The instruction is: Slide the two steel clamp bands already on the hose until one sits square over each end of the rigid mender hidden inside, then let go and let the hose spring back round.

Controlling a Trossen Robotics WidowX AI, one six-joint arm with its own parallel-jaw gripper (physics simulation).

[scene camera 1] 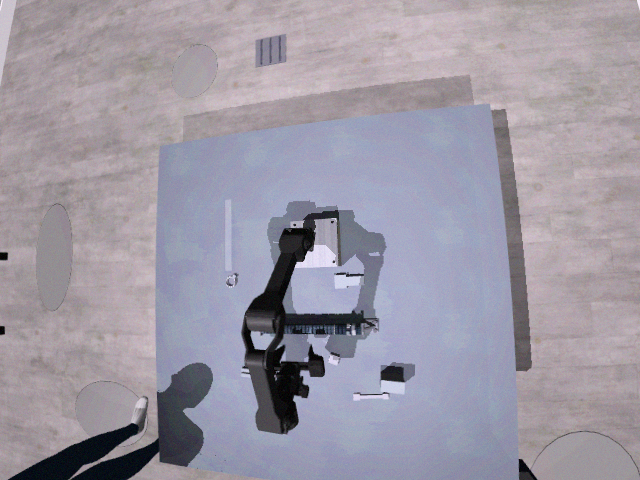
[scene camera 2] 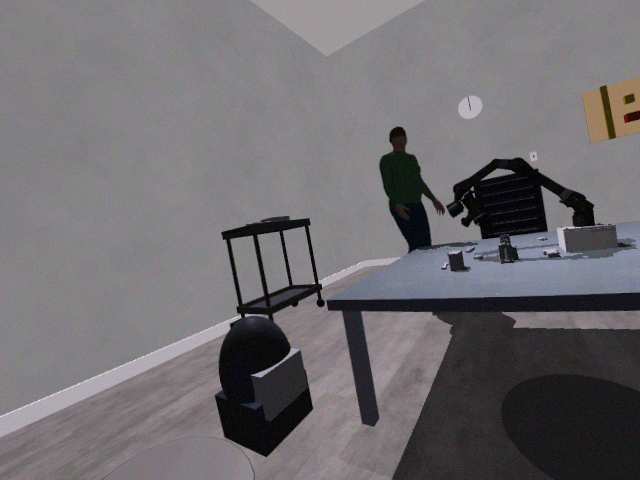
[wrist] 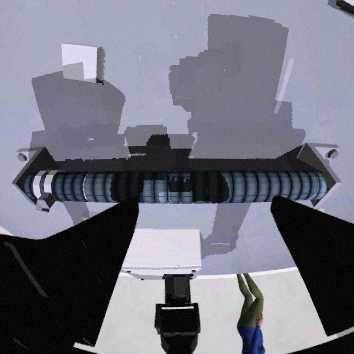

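Note:
The ribbed blue-grey hose lies straight between two end brackets. In the wrist view, two bright steel bands sit close together near its left end, with a small block-like housing below them. A thin pale line rings the hose farther right. Dark patches cover parts of its middle; the mender inside is hidden. My gripper is open and empty. Its fingertips are apart from the hose, appearing just below its middle stretch in the wrist view.
A white box stands by the arm base. A small pale block, a two-tone block, a white bar, a white piece and a pale strip are on the table.

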